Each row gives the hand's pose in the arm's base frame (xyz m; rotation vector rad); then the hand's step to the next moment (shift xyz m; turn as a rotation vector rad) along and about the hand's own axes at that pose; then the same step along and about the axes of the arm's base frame.
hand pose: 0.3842 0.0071 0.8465 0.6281 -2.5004 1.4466
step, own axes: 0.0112 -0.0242 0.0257 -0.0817 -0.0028 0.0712
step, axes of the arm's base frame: 0.0021 -0.0356 0.0099 0.0778 -0.0407 -0.0636
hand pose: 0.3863 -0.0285 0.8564 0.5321 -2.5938 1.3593
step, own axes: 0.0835 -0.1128 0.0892 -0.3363 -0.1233 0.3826
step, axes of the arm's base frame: -0.0320 -0.1516 0.0603 0.3650 -0.2993 -0.2278
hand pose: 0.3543 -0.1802 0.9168 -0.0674 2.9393 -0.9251
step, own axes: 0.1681 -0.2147 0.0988 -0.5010 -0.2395 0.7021
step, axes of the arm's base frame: -0.1556 -0.2422 0.0349 0.5543 -0.5670 -0.4154
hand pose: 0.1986 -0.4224 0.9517 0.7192 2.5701 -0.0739
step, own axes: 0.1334 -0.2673 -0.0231 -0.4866 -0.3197 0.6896
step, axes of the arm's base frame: -0.2447 -0.1625 -0.0589 0.4979 -0.6270 -0.4166
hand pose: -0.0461 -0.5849 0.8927 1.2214 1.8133 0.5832
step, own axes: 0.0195 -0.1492 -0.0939 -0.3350 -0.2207 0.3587
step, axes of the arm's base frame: -0.1586 -0.0368 -0.0704 0.2444 -0.4229 -0.2259
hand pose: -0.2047 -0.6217 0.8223 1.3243 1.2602 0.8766
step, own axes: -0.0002 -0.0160 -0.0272 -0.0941 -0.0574 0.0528
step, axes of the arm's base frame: -0.0294 0.0034 -0.0109 0.0233 -0.1087 -0.0507
